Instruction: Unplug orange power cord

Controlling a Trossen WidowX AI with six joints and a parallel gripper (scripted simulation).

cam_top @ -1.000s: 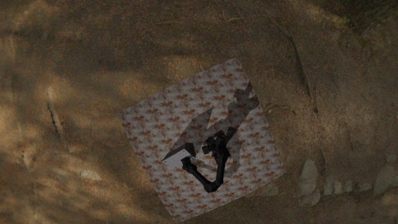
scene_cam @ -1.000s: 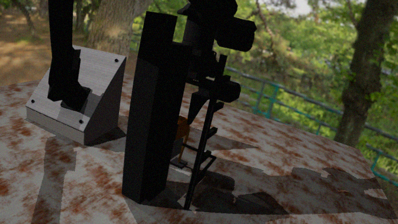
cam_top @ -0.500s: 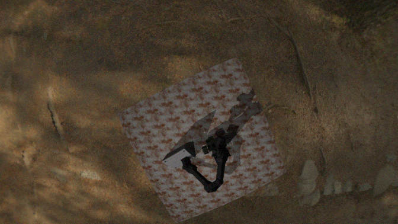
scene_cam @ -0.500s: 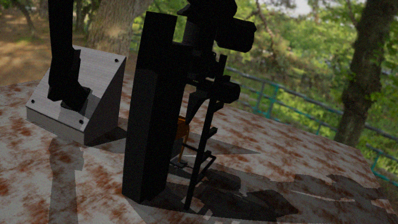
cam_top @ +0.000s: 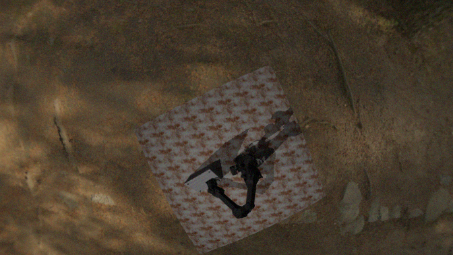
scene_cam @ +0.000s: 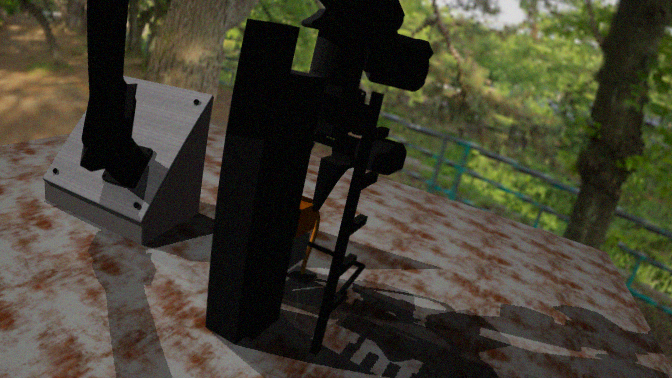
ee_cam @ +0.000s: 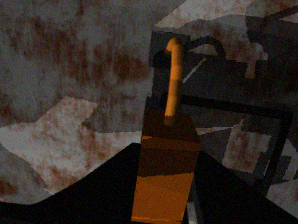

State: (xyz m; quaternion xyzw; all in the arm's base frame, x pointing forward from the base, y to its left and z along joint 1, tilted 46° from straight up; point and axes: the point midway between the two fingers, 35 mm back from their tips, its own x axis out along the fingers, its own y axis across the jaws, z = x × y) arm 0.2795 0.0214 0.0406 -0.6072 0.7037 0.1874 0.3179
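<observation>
The orange plug is 3 cm to the right of my gripper tip.
</observation>
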